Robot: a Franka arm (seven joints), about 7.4 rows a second.
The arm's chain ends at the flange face. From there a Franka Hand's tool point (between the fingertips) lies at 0.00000 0.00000 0.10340 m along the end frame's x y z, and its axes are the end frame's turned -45 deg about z.
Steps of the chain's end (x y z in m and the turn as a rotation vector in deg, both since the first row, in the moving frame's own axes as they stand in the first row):
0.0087, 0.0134, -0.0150, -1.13, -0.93, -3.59
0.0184, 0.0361, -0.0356, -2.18, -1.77, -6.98
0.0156, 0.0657, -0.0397, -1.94, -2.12, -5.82
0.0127, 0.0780, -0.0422, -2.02, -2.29, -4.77
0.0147, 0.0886, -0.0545, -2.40, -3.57, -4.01
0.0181, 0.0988, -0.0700, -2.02, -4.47, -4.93
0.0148, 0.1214, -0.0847, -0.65, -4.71, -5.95
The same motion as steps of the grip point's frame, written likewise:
-0.0059, 0.0160, -0.0150, -0.14, -1.46, -3.59
-0.0175, 0.0394, -0.0357, -0.29, -2.79, -6.98
-0.0406, 0.0575, -0.0398, 0.13, -2.87, -5.82
-0.0517, 0.0640, -0.0423, 0.19, -3.05, -4.77
-0.0599, 0.0718, -0.0548, 0.83, -4.22, -4.01
-0.0655, 0.0799, -0.0704, 1.73, -4.59, -4.93
-0.0825, 0.0915, -0.0851, 2.87, -3.79, -5.95

